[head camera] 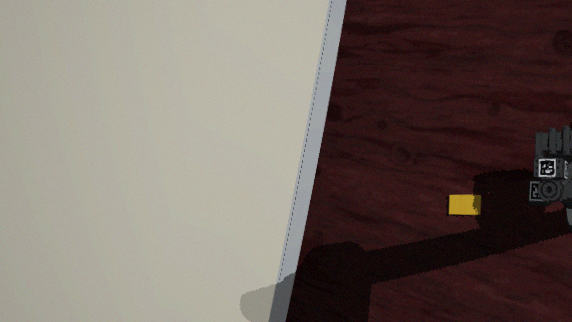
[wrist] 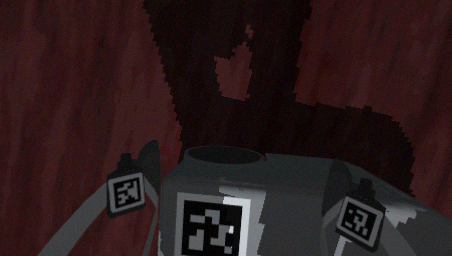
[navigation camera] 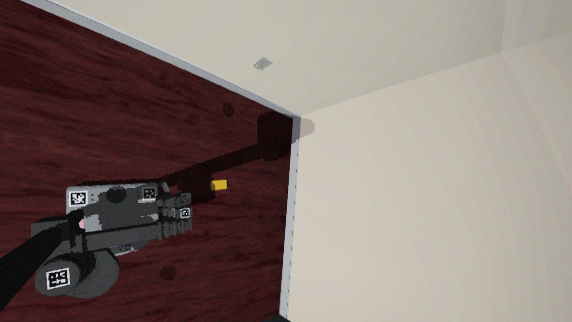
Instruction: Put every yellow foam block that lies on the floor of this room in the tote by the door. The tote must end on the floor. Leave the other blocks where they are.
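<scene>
A yellow foam block lies on the dark red wood floor, its edge partly in the arm's shadow. In the navigation view it is just beyond the wrist, on the side toward the wall corner. My gripper is open, with its fingertips wide apart and no block between them. In the wrist view part of my own base shows behind and between the fingers. The block does not show in the wrist view, and the fingers cannot be made out in the head view. The tote does not show in these views.
A pale wall with a grey baseboard runs beyond the block and meets a second wall at a corner. An outlet is on that second wall. My base is below the arm. A dark edge shows at the navigation view's bottom.
</scene>
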